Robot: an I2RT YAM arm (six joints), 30 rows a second.
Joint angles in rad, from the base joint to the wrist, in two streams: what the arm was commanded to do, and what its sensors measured. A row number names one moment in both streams.
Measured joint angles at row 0:
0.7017 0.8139 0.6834 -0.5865 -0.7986 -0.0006
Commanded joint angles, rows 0 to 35:
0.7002 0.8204 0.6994 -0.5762 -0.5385 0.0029
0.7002 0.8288 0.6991 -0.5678 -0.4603 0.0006
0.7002 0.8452 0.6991 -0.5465 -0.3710 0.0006
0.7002 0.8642 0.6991 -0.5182 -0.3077 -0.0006
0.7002 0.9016 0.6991 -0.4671 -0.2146 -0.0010
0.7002 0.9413 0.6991 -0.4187 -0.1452 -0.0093
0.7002 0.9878 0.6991 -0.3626 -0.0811 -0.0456
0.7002 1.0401 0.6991 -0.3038 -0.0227 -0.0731
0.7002 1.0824 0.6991 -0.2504 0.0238 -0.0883
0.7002 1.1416 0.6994 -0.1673 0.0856 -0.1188
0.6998 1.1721 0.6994 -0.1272 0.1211 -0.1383
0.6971 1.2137 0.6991 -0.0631 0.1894 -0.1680
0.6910 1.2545 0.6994 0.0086 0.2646 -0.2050
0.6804 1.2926 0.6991 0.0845 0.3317 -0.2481
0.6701 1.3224 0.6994 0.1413 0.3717 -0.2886
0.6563 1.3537 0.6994 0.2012 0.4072 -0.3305
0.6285 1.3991 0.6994 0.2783 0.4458 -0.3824
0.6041 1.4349 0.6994 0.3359 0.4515 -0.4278
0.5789 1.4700 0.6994 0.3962 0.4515 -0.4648
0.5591 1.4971 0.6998 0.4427 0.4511 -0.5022
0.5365 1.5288 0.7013 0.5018 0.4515 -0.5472
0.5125 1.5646 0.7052 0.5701 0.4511 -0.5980
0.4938 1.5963 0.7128 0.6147 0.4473 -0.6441
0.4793 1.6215 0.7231 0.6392 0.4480 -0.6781
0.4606 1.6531 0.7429 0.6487 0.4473 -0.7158
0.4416 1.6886 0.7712 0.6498 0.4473 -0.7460
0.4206 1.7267 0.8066 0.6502 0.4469 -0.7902
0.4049 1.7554 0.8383 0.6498 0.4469 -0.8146
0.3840 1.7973 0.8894 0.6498 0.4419 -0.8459
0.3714 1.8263 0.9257 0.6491 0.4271 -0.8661
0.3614 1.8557 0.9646 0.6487 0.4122 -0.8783
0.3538 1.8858 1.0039 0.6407 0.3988 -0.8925
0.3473 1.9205 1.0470 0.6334 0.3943 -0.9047
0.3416 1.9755 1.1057 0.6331 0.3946 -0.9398
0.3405 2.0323 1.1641 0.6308 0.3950 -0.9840
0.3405 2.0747 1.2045 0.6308 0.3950 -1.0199
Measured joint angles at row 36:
0.3428 1.9522 1.0893 0.6331 0.4156 -0.8909
